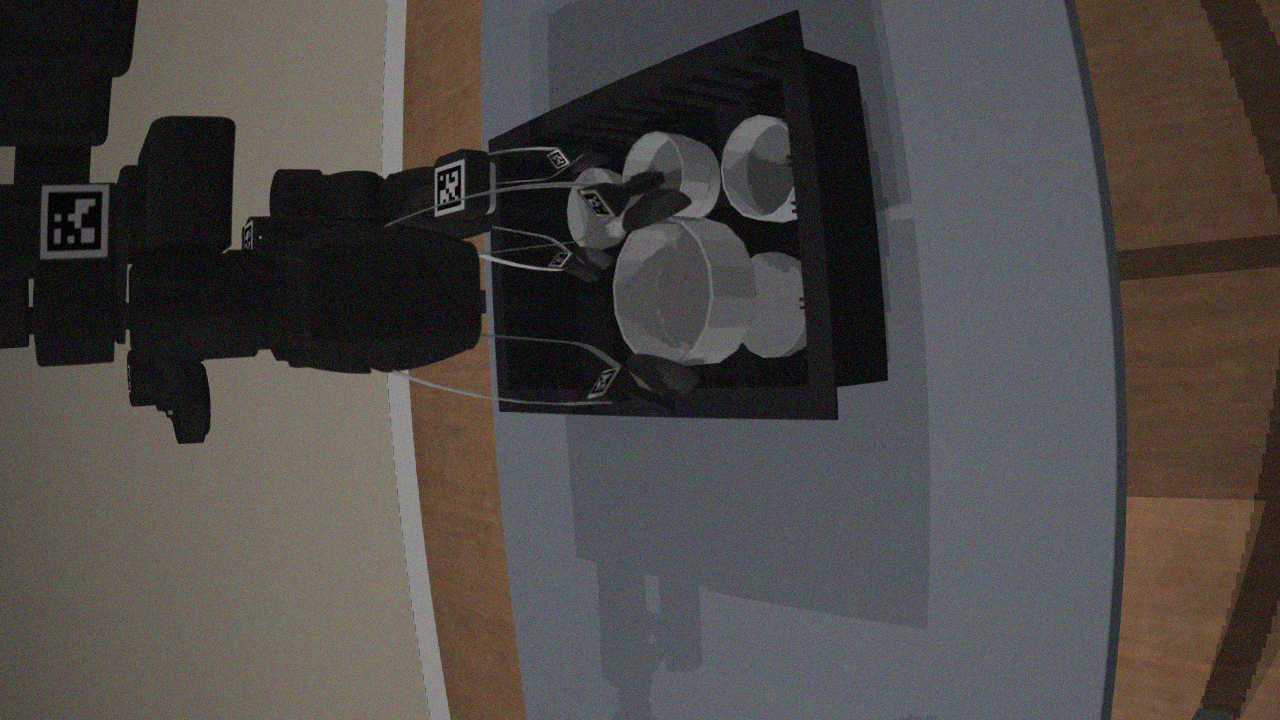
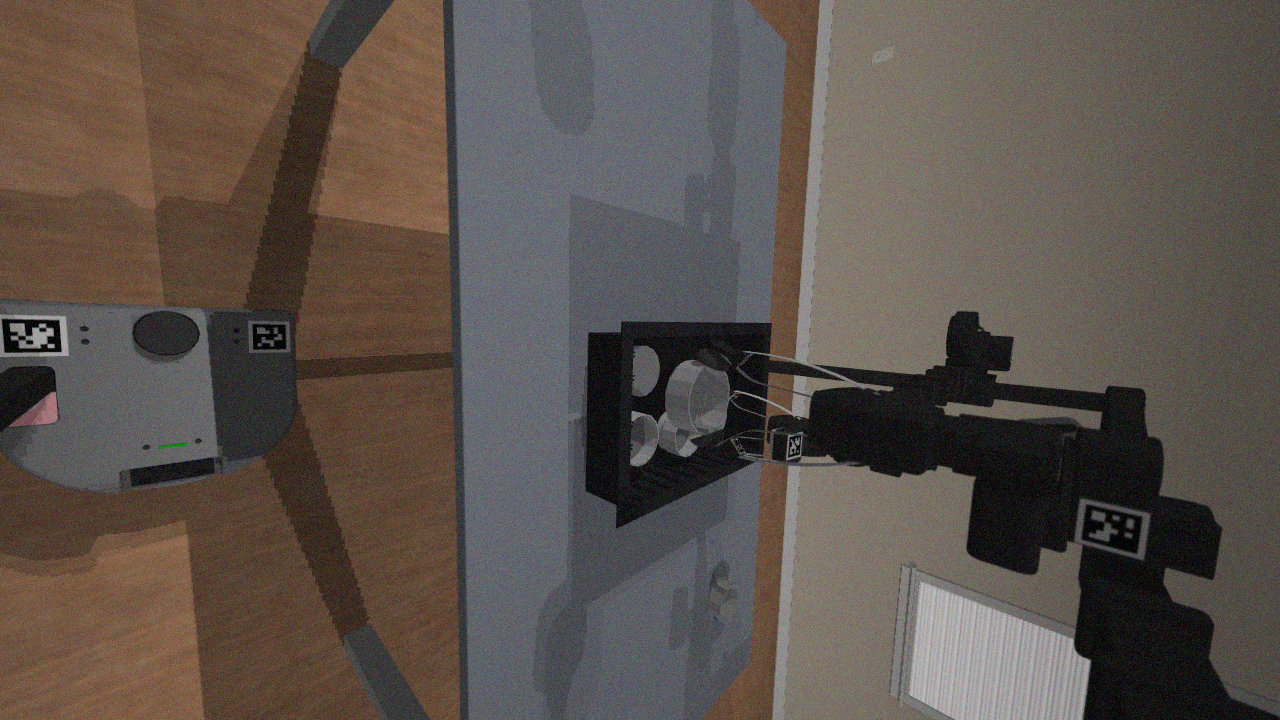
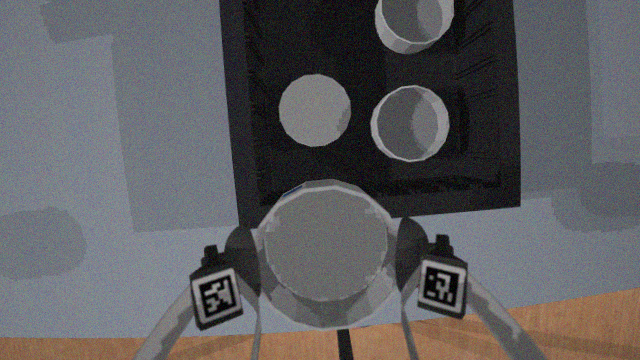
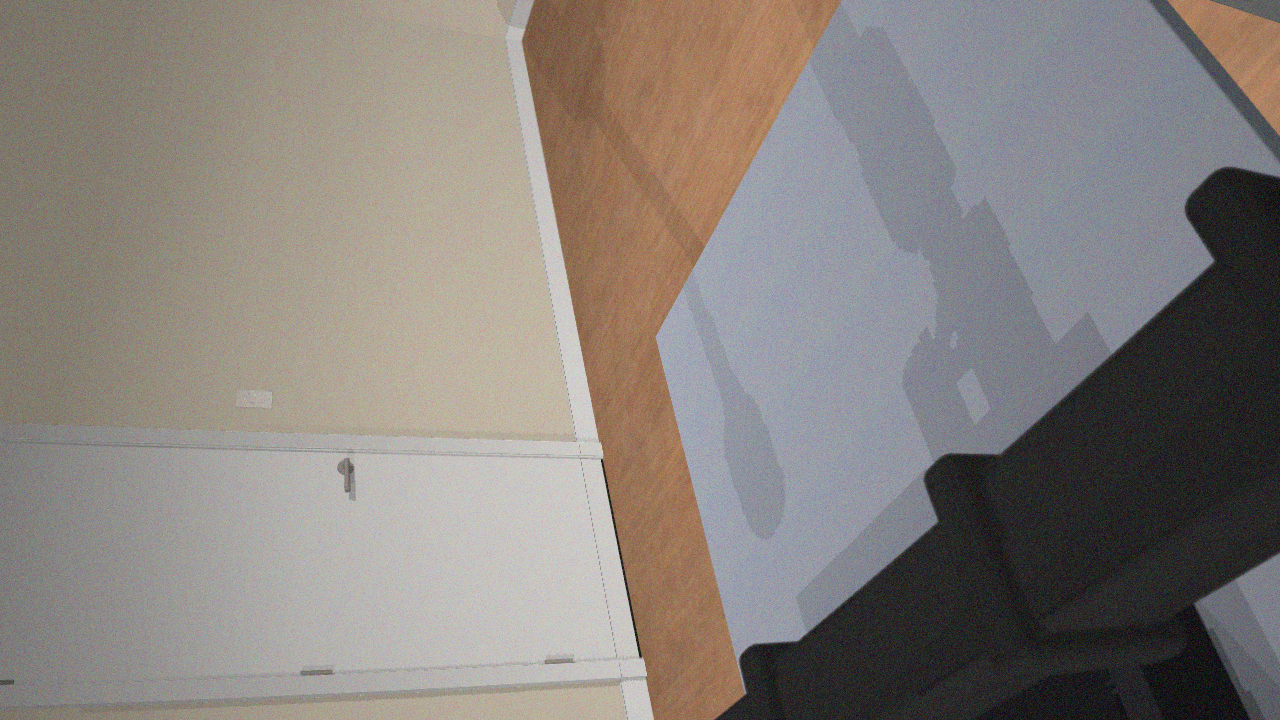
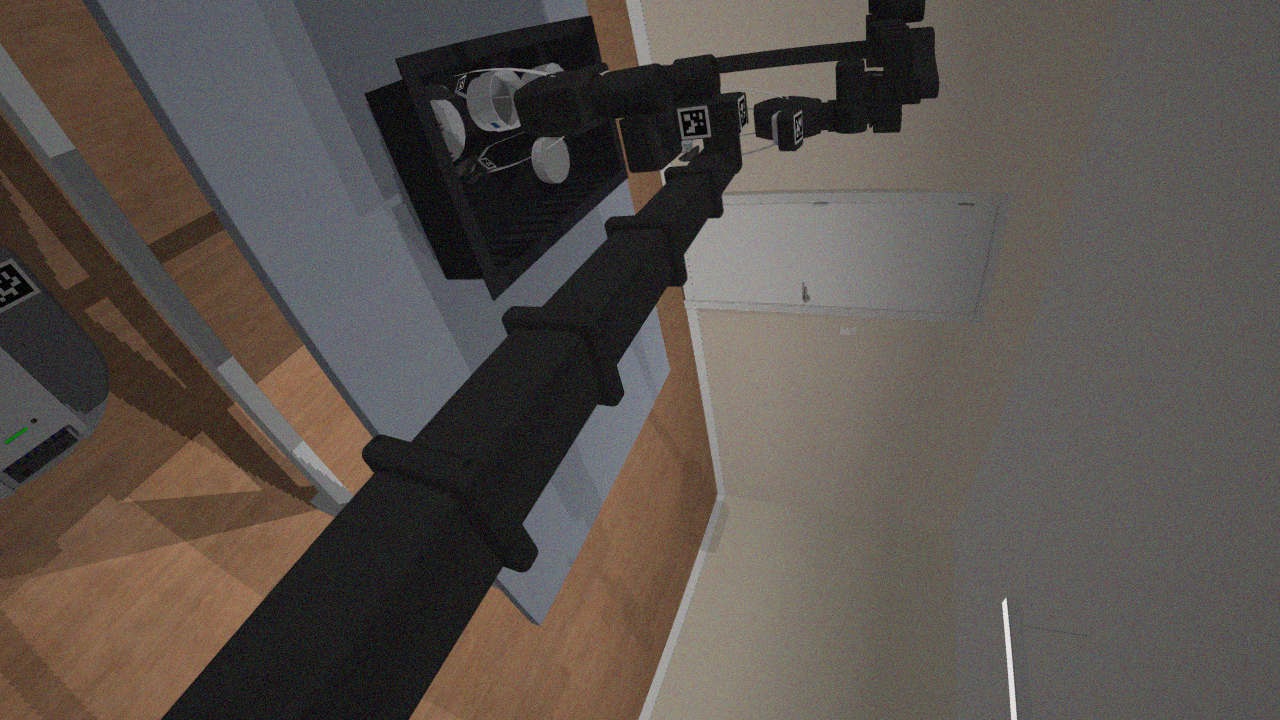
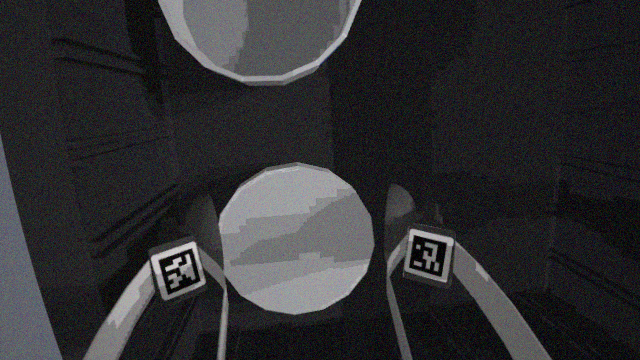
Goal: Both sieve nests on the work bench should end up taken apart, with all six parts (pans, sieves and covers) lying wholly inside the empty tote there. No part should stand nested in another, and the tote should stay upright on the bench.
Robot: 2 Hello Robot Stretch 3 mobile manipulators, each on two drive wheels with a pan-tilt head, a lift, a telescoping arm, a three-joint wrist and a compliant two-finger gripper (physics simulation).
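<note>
The black tote (image 1: 819, 286) (image 2: 604, 420) (image 5: 411, 179) stands upright on the bench. My r1 gripper (image 1: 662, 291) (image 2: 709, 394) (image 3: 327, 250) is shut on a large round sieve part above the tote; whether it holds another part inside is unclear. My r2 gripper (image 1: 588, 212) (image 6: 302, 225) is low inside the tote. Its fingers stand open around a flat light cover (image 6: 297, 270), with a gap at the right finger. Two hollow round parts (image 3: 410, 122) (image 3: 414, 20) and a closed-topped disc (image 3: 315, 110) lie apart in the tote. A sixth part does not show distinctly.
The grey-blue bench (image 1: 993, 358) (image 2: 510, 268) extends on both sides of the tote. The r2 arm (image 4: 1074, 465) (image 5: 537, 376) crosses over the bench. Both wrists are close together above the tote. A white door (image 4: 313, 555) and a wall are beyond.
</note>
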